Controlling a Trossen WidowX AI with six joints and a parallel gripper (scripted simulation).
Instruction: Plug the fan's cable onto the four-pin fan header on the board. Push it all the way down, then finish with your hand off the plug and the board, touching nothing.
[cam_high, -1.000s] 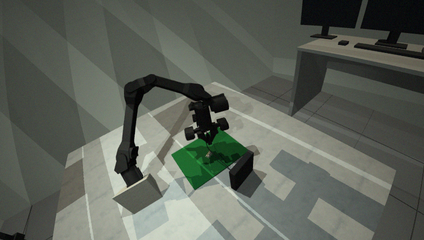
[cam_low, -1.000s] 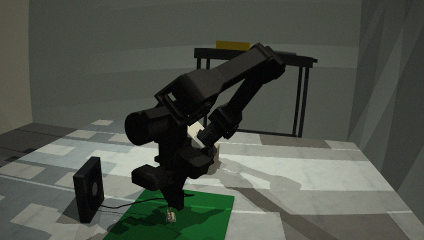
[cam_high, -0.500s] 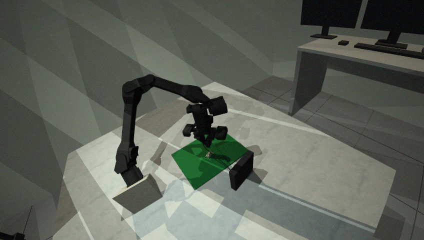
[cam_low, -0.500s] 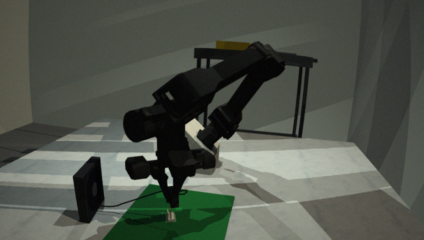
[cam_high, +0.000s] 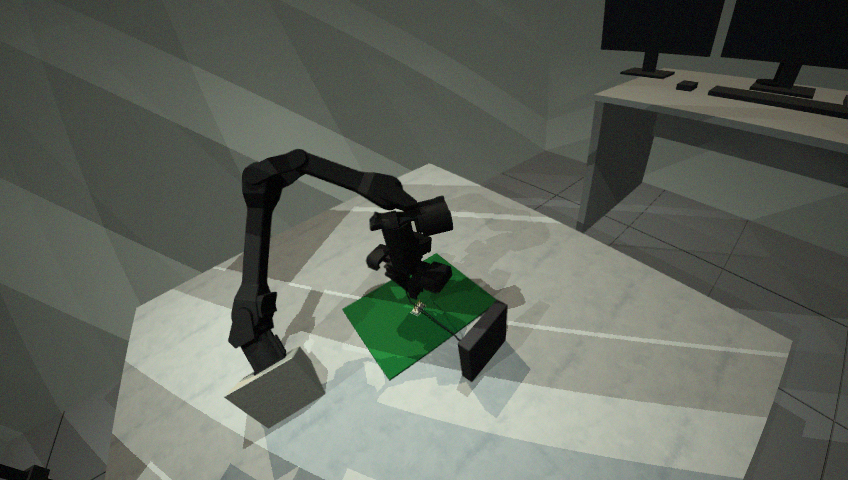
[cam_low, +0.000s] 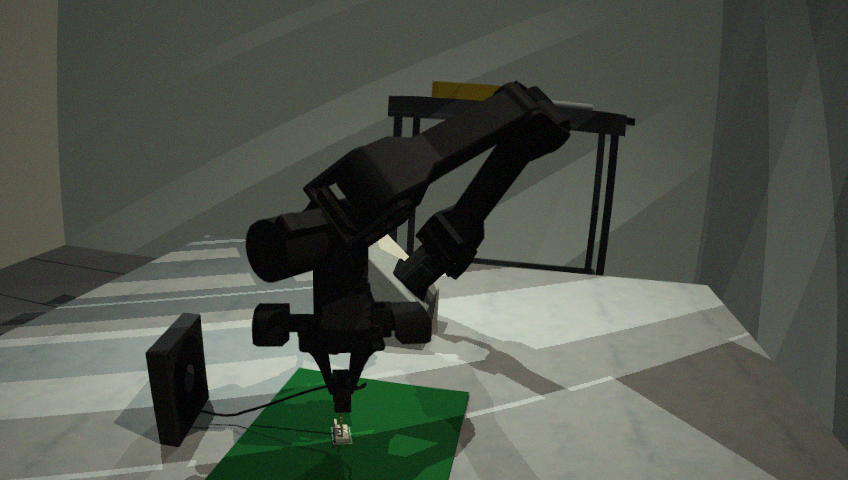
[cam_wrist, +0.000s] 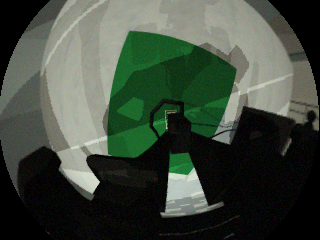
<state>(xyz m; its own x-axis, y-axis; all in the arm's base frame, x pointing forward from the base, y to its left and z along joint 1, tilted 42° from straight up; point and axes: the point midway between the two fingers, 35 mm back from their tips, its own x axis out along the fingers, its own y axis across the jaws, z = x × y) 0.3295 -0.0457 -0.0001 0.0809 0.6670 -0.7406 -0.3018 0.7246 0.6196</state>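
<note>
Now: gripper tip 60 mm above the header. Also, from my gripper tip: black fan: 190 mm to the right, 20 mm ahead; then black plug: 10 mm ahead, 10 mm above; then green board: 80 mm below, 10 mm to the left.
</note>
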